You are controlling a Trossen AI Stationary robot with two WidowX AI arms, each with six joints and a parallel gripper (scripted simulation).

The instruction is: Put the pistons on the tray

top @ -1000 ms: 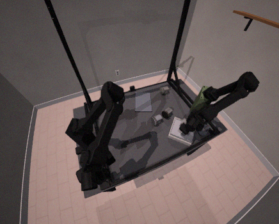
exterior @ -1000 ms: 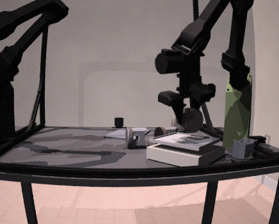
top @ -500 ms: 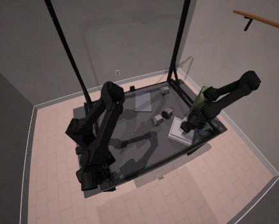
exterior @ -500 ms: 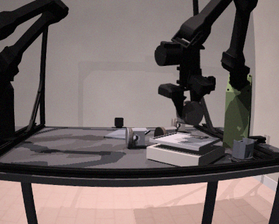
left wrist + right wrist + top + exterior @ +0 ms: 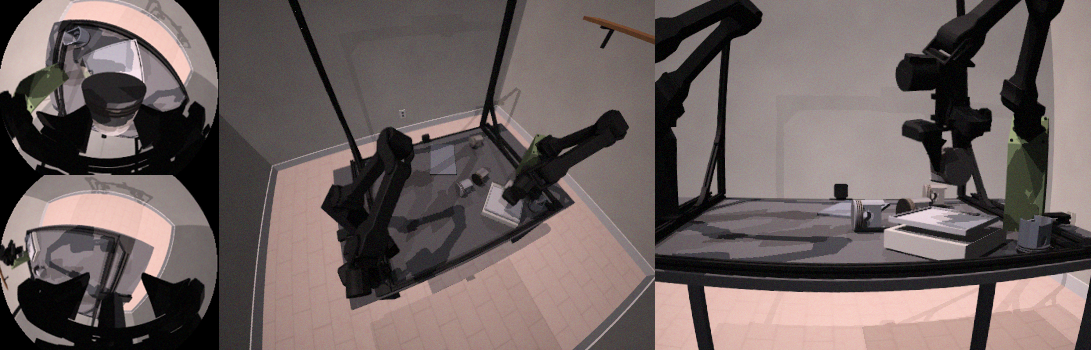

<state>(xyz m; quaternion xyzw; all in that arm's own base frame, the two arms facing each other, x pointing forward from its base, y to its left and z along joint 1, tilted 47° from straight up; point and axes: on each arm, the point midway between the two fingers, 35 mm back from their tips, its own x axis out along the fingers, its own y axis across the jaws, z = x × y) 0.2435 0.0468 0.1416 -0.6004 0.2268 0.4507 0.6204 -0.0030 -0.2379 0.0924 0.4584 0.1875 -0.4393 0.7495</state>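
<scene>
Now: the flat grey steel tray 41 cm behind my left hand, 17 cm to the right of it and 19 cm below it. Also, from my left hand: piston (46 cm behind, 7 cm to the left, 16 cm below); then white scale pan (14 cm below).
</scene>
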